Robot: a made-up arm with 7 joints.
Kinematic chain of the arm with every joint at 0, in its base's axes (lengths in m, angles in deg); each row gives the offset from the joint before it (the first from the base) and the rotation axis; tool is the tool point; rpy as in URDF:
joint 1: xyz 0 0 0.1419 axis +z
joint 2: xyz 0 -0.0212 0.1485 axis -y
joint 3: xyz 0 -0.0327 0.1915 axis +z
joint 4: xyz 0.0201 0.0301 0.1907 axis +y
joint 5: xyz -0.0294 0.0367 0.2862 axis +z
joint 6: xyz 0 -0.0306 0.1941 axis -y
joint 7: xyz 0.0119 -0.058 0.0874 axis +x
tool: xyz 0 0 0 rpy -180 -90 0
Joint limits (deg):
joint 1: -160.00..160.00
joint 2: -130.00..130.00
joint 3: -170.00..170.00
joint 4: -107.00..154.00
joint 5: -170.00..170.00
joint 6: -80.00..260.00
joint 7: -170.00..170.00
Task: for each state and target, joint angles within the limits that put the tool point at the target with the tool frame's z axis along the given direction. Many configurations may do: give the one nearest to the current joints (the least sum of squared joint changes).
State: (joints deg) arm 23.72 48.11 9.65 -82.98 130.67 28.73 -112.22
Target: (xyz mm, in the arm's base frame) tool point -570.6 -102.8 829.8 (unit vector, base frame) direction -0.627 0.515 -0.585
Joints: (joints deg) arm 17.04 7.64 -0.71 -70.89 134.81 19.33 -112.22
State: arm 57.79 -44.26 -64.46 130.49 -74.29 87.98 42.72
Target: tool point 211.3 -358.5 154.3 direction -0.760 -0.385 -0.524
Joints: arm 13.90 -37.37 -71.69 153.84 -48.58 59.16 42.72
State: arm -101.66 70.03 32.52 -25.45 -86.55 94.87 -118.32
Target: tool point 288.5 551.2 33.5 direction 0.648 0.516 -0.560
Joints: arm -110.06 72.50 3.89 -61.11 -101.42 119.41 -118.32
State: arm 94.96 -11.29 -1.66 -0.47 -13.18 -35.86 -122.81
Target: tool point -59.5 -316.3 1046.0 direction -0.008 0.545 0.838
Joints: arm 93.47 -10.10 -19.53 -54.51 6.28 13.25 -122.81
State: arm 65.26 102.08 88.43 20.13 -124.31 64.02 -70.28
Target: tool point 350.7 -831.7 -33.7 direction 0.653 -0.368 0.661
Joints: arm 99.16 101.77 90.17 -9.59 -125.40 24.61 -70.28
